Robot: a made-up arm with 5 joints. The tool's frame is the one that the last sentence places.
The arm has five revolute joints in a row. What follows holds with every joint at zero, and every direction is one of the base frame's. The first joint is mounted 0.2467 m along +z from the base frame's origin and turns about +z. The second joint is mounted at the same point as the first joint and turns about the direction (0, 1, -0.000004). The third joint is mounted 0.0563 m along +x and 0.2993 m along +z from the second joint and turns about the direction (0, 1, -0.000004). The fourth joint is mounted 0.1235 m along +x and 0.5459 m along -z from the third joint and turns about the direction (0, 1, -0.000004). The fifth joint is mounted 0.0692 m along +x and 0.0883 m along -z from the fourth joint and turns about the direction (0, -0.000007, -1). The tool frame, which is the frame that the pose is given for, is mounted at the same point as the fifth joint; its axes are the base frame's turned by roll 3.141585, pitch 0 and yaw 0 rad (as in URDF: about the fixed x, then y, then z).
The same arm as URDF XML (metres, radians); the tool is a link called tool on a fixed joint. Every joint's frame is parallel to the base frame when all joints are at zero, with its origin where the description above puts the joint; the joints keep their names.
<robot name="arm">
  <joint name="tool_fixed" type="fixed">
    <parent link="link5"/>
    <child link="tool"/>
    <origin xyz="0.0000 0.0000 0.0000" rpy="3.1416 0.0000 0.0000"/>
  </joint>
  <joint name="joint 5" type="continuous">
    <parent link="link4"/>
    <child link="link5"/>
    <origin xyz="0.0692 0.0000 -0.0883"/>
    <axis xyz="0 0 -1"/>
  </joint>
  <joint name="joint 4" type="continuous">
    <parent link="link3"/>
    <child link="link4"/>
    <origin xyz="0.1235 0.0000 -0.5459"/>
    <axis xyz="0 1 0"/>
  </joint>
  <joint name="joint 3" type="continuous">
    <parent link="link2"/>
    <child link="link3"/>
    <origin xyz="0.0563 0.0000 0.2993"/>
    <axis xyz="0 1 0"/>
  </joint>
  <joint name="joint 2" type="continuous">
    <parent link="link1"/>
    <child link="link2"/>
    <origin xyz="0.0000 0.0000 0.0000"/>
    <axis xyz="0 1 0"/>
  </joint>
  <joint name="joint 1" type="continuous">
    <parent link="base"/>
    <child link="link1"/>
    <origin xyz="0.0000 0.0000 0.2467"/>
    <axis xyz="0 0 1"/>
  </joint>
  <link name="base"/>
  <link name="link1"/>
  <link name="link2"/>
  <link name="link3"/>
  <link name="link4"/>
  <link name="link5"/>
  <link name="tool"/>
</robot>

